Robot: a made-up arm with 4 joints.
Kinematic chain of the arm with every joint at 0, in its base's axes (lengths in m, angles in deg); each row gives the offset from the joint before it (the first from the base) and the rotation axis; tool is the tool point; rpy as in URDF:
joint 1: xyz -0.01 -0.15 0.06 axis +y
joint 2: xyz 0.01 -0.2 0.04 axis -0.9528 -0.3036 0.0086
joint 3: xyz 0.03 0.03 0 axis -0.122 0.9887 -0.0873
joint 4: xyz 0 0.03 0.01 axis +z
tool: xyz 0 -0.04 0.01 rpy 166.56 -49.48 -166.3
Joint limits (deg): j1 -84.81..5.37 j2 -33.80..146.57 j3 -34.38..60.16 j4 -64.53..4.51
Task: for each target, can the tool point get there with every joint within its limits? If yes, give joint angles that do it. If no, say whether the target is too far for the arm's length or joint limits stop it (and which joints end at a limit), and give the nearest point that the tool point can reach.
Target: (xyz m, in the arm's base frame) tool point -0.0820 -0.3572 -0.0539
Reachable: no: joint limits stop it (at a limit: joint 1, joint 2, joint 4) | nearest point -0.0717 -0.3157 0.0657 | short by 0.127 m
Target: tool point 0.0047 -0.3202 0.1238
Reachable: yes | joints -22.84 29.16 18.40 -7.47
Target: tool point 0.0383 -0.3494 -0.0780
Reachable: no: joint limits stop it (at a limit: joint 1, joint 4) | nearest point 0.0368 -0.3427 0.0406 | short by 0.119 m
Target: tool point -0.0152 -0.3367 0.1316
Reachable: yes | joints -32.89 -19.99 -1.82 -10.35
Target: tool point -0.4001 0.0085 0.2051
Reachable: no: too far | nearest point -0.0870 -0.3033 0.1071 | short by 0.453 m
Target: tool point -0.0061 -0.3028 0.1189
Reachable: yes | joints -17.48 27.10 31.69 -48.33
